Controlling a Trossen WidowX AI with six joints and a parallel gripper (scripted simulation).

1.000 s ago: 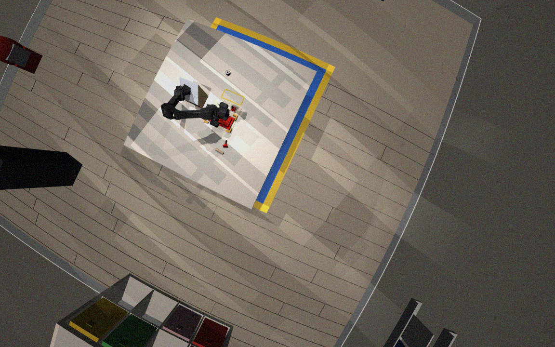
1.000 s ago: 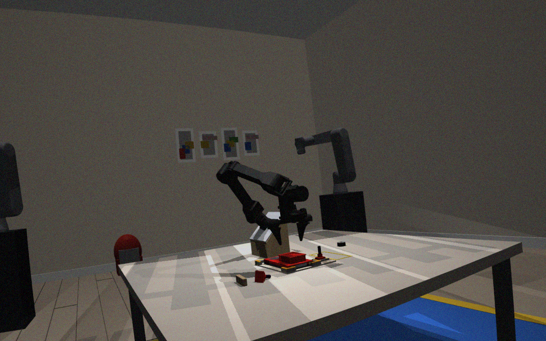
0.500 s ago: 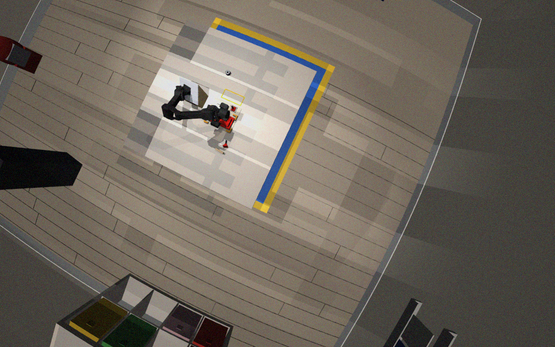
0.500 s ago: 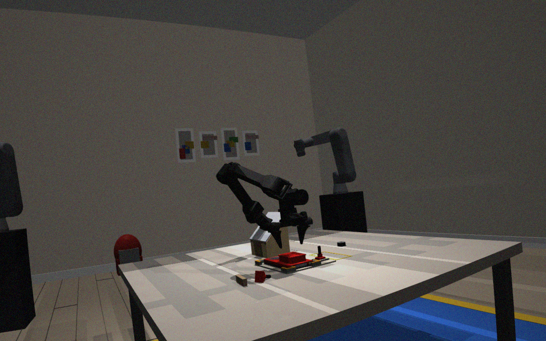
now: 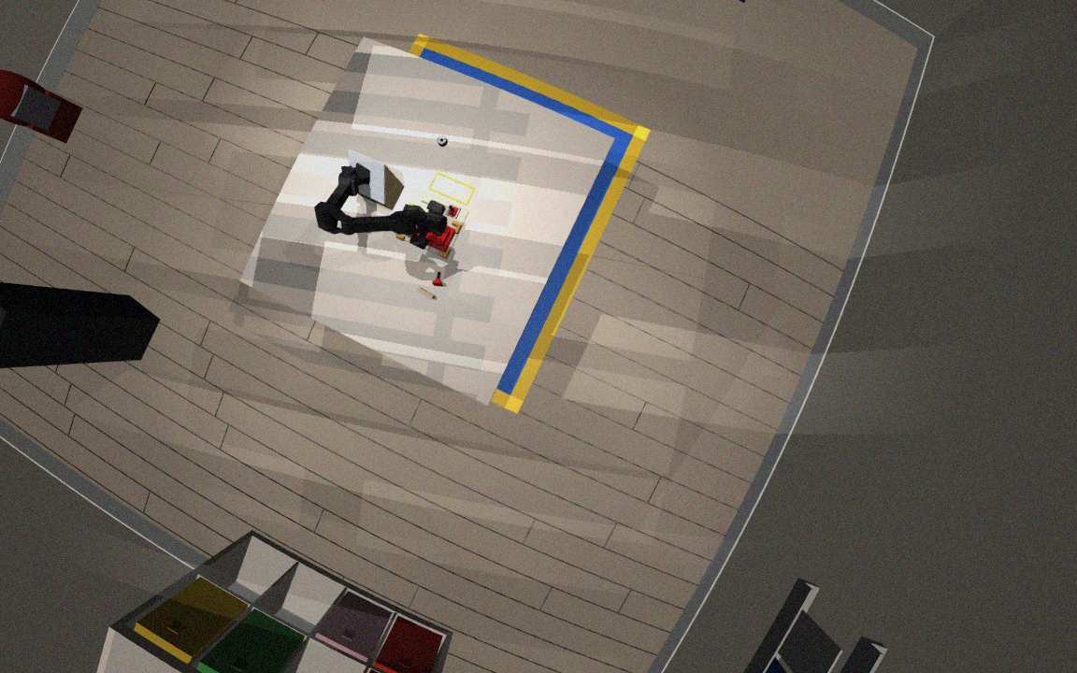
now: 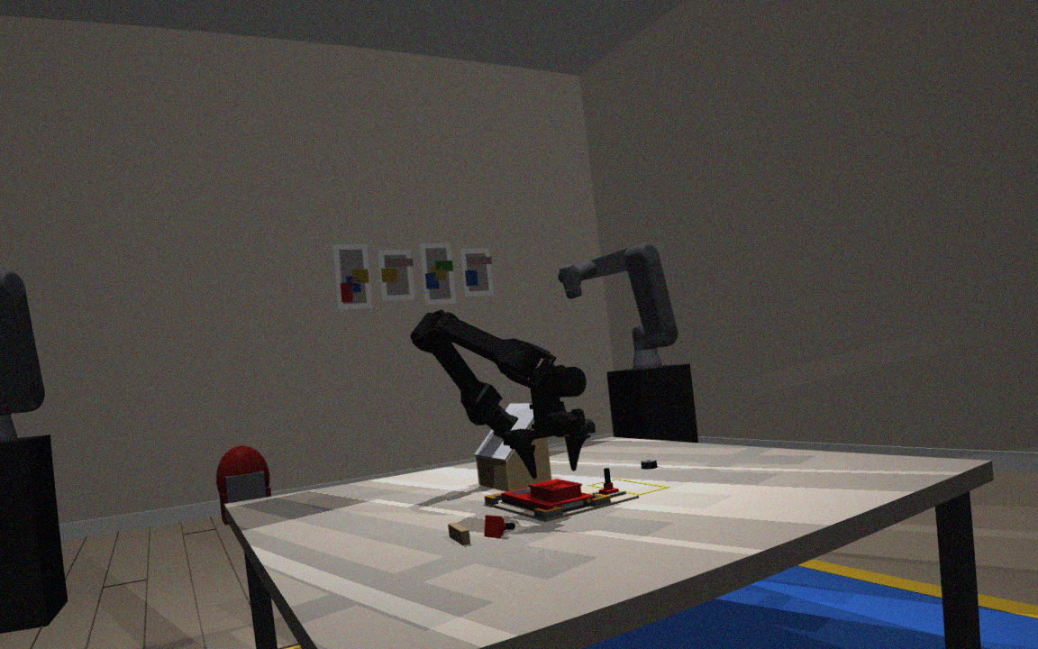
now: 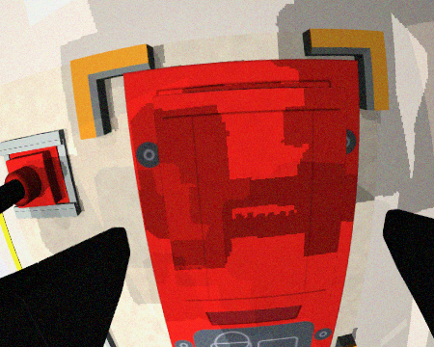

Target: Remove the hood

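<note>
My gripper tip is now 30 mm above the hood. Also, from my gripper tip: tan block 240 mm to the right, 90 mm ahead, 60 mm below; black disc 370 mm to the left, 220 mm behind, 60 mm below.
</note>
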